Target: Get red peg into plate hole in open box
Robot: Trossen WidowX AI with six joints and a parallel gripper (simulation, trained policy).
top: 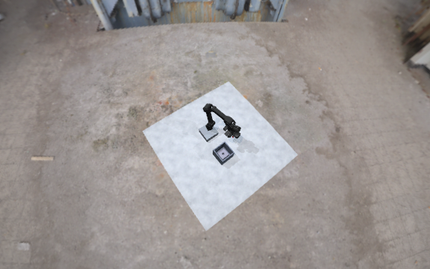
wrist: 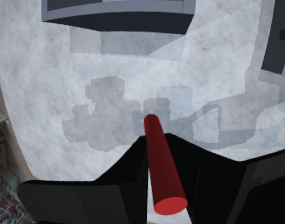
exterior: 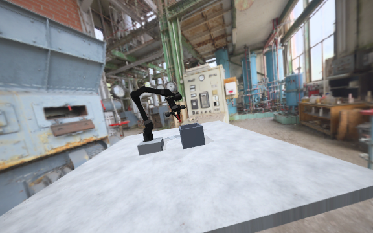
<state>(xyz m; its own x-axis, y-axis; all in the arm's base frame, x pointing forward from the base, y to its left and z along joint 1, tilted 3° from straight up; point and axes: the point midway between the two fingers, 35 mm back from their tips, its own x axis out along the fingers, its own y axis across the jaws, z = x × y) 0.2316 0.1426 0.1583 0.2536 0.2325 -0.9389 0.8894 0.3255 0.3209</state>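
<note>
My gripper tip is 10 cm short of the pale plate, 16 cm to the left of it and 13 cm above it. The rest, counted from my gripper tip: red peg: 1 cm above.
</note>
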